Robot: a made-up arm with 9 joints.
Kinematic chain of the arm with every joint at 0, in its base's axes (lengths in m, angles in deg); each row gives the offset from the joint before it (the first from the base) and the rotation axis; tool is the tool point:
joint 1: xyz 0 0 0.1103 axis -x
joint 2: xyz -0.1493 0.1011 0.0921 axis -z
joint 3: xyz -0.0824 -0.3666 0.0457 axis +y
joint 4: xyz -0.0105 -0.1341 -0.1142 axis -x
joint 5: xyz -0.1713 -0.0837 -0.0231 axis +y
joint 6: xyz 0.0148 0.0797 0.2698 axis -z
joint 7: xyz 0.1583 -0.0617 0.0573 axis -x
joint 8: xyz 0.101 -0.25 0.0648 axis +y
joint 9: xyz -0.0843 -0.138 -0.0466 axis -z
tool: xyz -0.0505 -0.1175 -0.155
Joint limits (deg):
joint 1: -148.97..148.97
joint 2: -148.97..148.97
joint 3: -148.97..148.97
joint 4: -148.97..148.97
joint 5: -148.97..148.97
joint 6: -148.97..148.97
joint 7: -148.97..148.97
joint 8: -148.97..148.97
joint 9: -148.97..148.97
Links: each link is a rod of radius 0.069 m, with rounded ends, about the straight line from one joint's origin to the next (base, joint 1, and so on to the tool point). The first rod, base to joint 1, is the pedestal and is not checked.
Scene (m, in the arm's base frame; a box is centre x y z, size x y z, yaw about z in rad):
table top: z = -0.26
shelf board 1: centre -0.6 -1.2 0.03 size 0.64 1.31 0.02 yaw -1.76
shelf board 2: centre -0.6 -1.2 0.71 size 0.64 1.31 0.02 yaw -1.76
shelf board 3: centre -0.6 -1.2 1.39 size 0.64 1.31 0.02 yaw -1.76
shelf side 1: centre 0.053 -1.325 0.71 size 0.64 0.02 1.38 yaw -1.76
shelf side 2: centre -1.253 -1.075 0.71 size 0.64 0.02 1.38 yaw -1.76
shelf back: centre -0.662 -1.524 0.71 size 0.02 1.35 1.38 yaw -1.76
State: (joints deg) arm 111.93 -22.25 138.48 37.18 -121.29 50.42 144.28 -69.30 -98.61
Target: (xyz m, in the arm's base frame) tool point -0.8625 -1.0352 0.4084
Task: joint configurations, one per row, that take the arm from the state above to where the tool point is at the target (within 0.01 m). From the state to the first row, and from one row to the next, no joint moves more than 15 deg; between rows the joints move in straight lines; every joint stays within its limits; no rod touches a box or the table.
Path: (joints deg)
1: 99.33 -25.15 124.51 23.81 -125.90 61.15 135.20 -63.43 -101.34
2: 86.72 -28.05 110.54 10.44 -130.52 71.89 126.12 -57.56 -104.08
3: 74.12 -30.96 96.57 -2.93 -135.13 82.62 117.04 -51.68 -106.81
4: 61.51 -33.86 82.59 -16.30 -139.74 93.35 107.96 -45.81 -109.54
5: 48.91 -36.76 68.62 -29.67 -144.36 104.08 98.88 -39.94 -112.27
6: 36.30 -39.66 54.65 -43.04 -148.97 114.82 89.80 -34.07 -115.01
7: 29.61 -32.44 52.04 -29.93 -148.97 107.98 94.90 -39.19 -110.91
8: 22.92 -25.22 49.42 -16.82 -148.97 101.15 100.00 -44.31 -106.82
9: 16.23 -18.00 46.80 -3.72 -148.97 94.31 105.11 -49.43 -102.73

